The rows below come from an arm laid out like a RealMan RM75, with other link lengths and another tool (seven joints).
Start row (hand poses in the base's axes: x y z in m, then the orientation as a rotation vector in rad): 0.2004, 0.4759, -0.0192, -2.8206, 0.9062, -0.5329
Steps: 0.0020, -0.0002, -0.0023, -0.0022, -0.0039, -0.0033; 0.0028, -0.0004, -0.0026, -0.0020, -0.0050, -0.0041; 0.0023, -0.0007, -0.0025, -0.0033, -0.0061, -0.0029; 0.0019, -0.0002, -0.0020, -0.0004, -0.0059, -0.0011; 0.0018, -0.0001, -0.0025, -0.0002, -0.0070, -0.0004; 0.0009, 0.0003, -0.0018, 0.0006, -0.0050, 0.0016; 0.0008, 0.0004, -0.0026, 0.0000, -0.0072, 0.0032; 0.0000, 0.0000, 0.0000, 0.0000, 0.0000, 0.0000; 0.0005, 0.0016, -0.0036, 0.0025, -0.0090, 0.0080; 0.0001, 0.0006, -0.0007, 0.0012, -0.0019, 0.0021
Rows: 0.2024, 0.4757, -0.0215, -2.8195, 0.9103, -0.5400; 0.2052, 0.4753, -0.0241, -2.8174, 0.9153, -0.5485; 0.2075, 0.4746, -0.0266, -2.8162, 0.9184, -0.5592; 0.2094, 0.4744, -0.0286, -2.8130, 0.9189, -0.5676; 0.2112, 0.4743, -0.0311, -2.8093, 0.9182, -0.5772; 0.2121, 0.4746, -0.0329, -2.8065, 0.9150, -0.5834; 0.2129, 0.4750, -0.0355, -2.8035, 0.9090, -0.5927; 0.2129, 0.4750, -0.0355, -2.8035, 0.9090, -0.5927; 0.2134, 0.4766, -0.0391, -2.7986, 0.8958, -0.6022; 0.2135, 0.4772, -0.0398, -2.7971, 0.8925, -0.6037
